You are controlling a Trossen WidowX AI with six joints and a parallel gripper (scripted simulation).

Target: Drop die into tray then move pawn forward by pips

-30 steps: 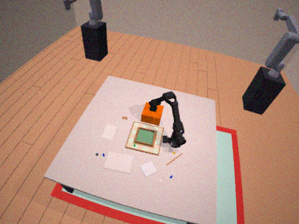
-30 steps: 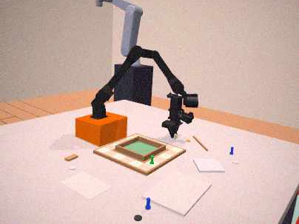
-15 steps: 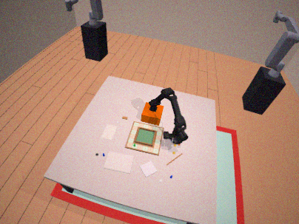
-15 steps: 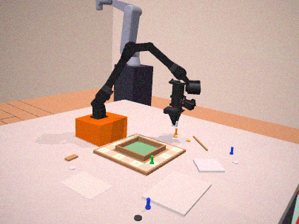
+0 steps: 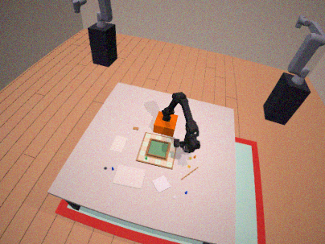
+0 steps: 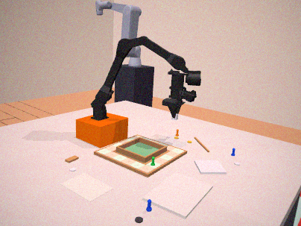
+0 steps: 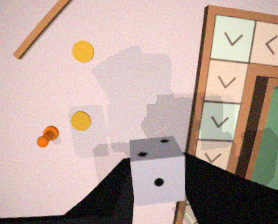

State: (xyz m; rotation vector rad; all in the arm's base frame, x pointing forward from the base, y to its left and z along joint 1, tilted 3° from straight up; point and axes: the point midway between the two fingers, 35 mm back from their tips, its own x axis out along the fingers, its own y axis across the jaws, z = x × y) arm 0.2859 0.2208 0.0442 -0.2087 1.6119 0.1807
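Now: gripper tip 100 mm short of the green pawn, 260 mm to the left of it and 100 mm above it. From my gripper tip the other things lie so: orange pawn: 50 mm behind, 100 mm to the left, 110 mm below; white die: right at my gripper tip; wooden stick: 100 mm ahead, 90 mm to the left, 120 mm below.
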